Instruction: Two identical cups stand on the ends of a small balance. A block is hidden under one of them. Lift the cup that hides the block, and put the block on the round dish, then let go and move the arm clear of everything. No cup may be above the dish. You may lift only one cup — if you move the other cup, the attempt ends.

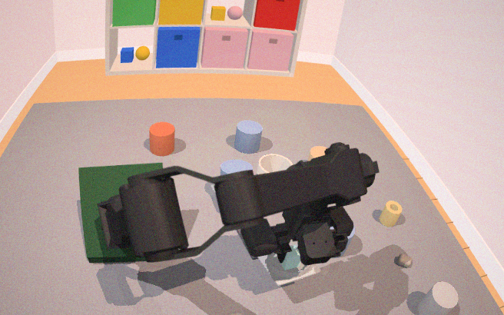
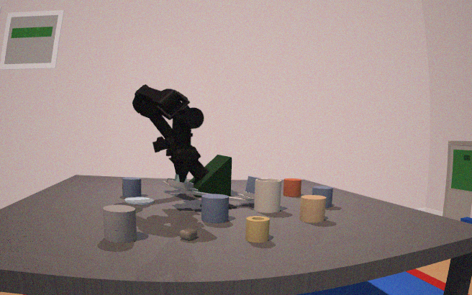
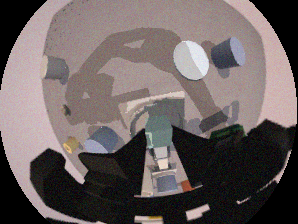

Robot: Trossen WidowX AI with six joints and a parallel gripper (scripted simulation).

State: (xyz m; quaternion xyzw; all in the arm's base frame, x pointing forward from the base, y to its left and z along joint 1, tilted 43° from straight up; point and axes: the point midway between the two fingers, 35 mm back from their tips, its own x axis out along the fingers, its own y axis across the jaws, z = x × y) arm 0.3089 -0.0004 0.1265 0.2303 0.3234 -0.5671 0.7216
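Now: gripper tip 140 mm to the left of the pale round dish, 80 mm past it and 80 mm above it. The rest, counted from my gripper tip: pale green block: 10 mm above; then balance beam: 120 mm to the left, 40 mm below, 30 mm behind; then balance: 120 mm to the left, 60 mm below, 30 mm behind.
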